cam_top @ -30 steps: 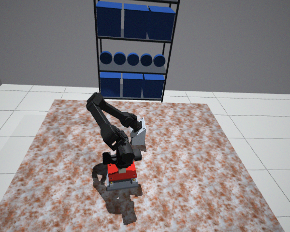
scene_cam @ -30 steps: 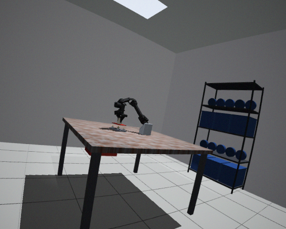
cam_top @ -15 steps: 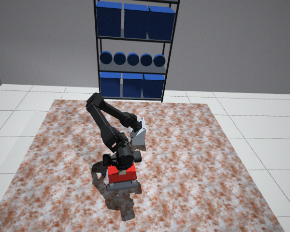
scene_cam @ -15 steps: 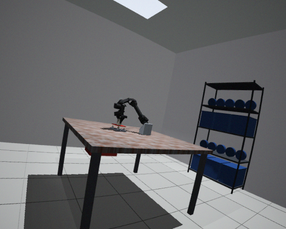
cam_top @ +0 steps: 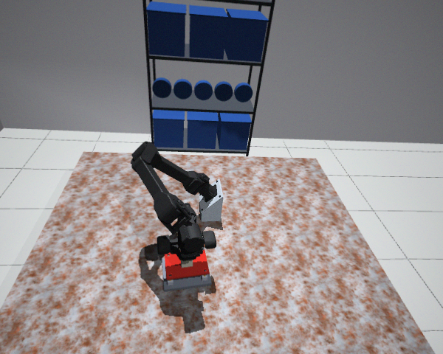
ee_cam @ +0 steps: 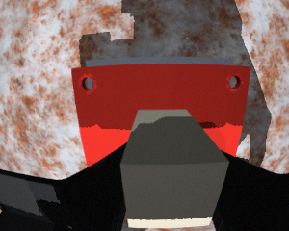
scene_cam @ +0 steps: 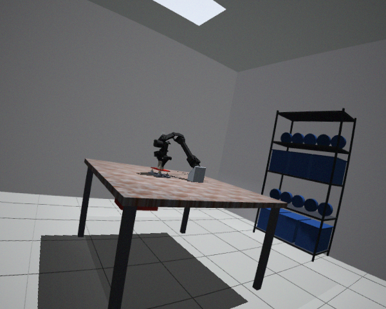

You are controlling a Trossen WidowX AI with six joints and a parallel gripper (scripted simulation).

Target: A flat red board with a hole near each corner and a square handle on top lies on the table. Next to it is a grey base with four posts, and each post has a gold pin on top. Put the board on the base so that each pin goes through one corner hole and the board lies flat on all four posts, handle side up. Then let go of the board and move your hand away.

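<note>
The red board lies right at my gripper tip. From my gripper tip the other things lie so: grey base: 70 mm below.
</note>
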